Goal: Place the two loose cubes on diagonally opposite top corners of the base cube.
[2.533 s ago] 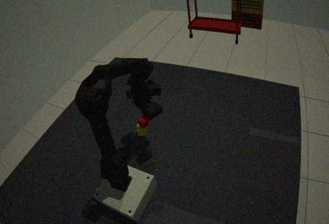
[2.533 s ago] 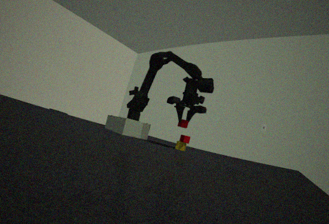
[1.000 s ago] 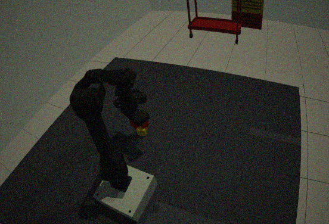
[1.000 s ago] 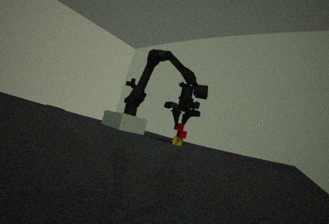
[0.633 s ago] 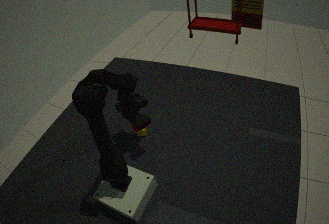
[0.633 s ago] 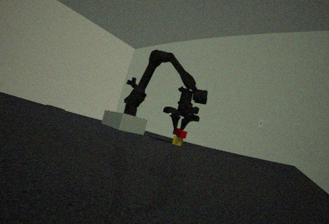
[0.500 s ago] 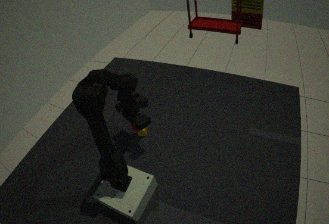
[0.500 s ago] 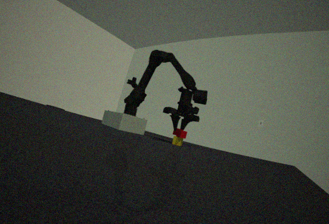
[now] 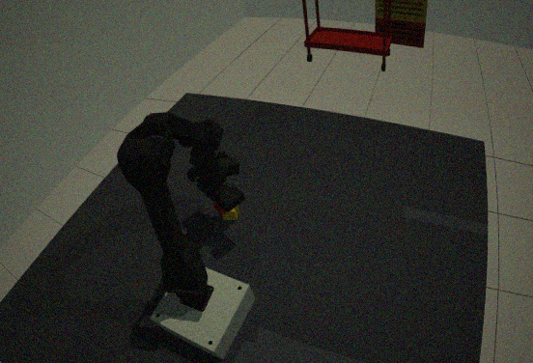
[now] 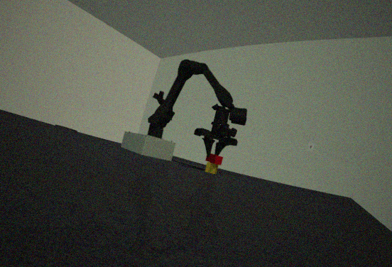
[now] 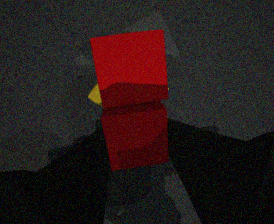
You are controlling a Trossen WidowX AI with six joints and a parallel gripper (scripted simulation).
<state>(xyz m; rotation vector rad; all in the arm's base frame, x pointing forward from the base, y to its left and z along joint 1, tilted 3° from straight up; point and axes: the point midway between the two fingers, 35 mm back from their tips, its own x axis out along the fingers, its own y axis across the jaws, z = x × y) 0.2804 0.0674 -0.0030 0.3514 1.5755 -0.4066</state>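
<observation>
The red cube is right at my gripper tip. The rest, counted from my gripper tip: yellow base cube (4 cm below, 2 cm ahead, 1 cm to the right).
</observation>
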